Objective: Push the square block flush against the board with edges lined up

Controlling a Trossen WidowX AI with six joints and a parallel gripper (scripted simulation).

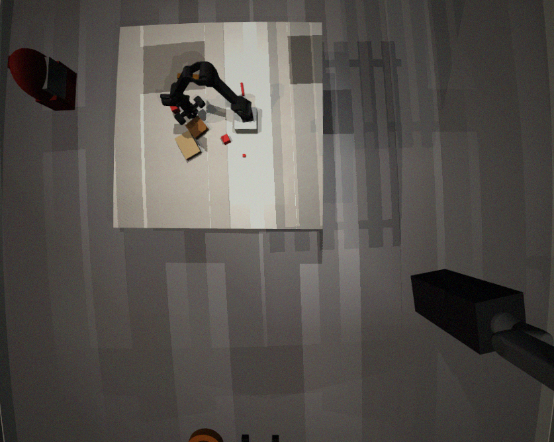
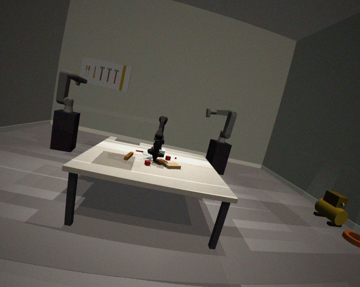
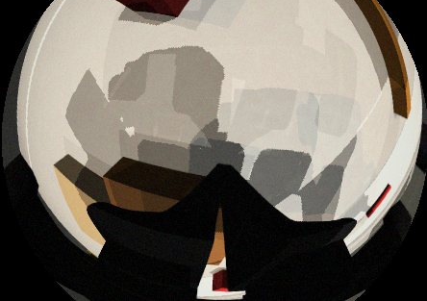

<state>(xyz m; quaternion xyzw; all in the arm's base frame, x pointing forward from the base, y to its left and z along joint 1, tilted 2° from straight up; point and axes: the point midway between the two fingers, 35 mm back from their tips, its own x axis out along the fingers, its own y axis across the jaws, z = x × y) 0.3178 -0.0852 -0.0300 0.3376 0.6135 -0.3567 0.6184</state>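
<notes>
My gripper tip is 70 mm to the right of the orange square block and 10 mm below it. Round my gripper tip: tan board (70 mm ahead, 170 mm to the left, 10 mm above); orange bar (40 mm behind, 240 mm to the right, 10 mm above); thin red bar (310 mm behind, 120 mm to the right).
</notes>
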